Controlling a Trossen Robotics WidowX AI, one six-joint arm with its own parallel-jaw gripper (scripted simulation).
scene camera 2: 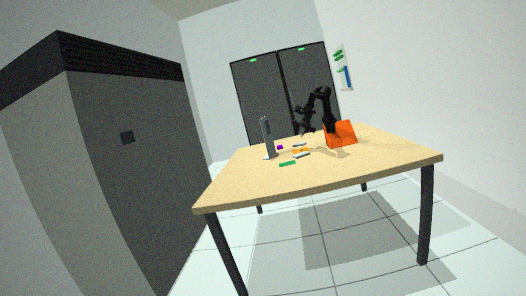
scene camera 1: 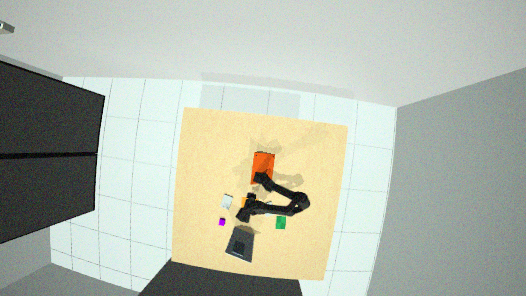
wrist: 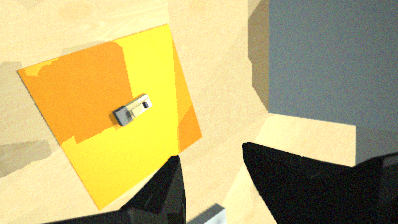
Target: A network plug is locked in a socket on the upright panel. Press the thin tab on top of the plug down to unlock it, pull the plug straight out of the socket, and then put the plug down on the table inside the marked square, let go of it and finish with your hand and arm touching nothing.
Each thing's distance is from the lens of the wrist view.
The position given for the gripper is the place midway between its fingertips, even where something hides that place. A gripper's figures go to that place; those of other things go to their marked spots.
gripper (wrist: 211, 157): 12 cm
grey upright panel (wrist: 329, 68): 30 cm
yellow-orange marked square (wrist: 76, 93): 18 cm
The marked spots on the grey upright panel and the yellow-orange marked square are 26 cm apart.
